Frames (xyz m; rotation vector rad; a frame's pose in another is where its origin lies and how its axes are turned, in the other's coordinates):
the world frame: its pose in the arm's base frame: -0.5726 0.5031 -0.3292 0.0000 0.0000 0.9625
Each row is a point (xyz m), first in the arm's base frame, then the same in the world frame.
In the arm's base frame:
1: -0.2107 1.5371 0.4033
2: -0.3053 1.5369 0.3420
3: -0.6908 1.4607 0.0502
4: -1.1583 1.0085 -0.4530
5: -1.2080 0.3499 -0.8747
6: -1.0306 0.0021 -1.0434
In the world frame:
1: 1.0553 0.2939 0.7325
2: 1.0011 0.3714 0.6712
3: 0.7183 0.6442 0.3794
4: 0.0800 0.7695 -0.1238
5: -0.4888 0.4339 -0.5455
6: -0.6729 0.0895 -0.7142

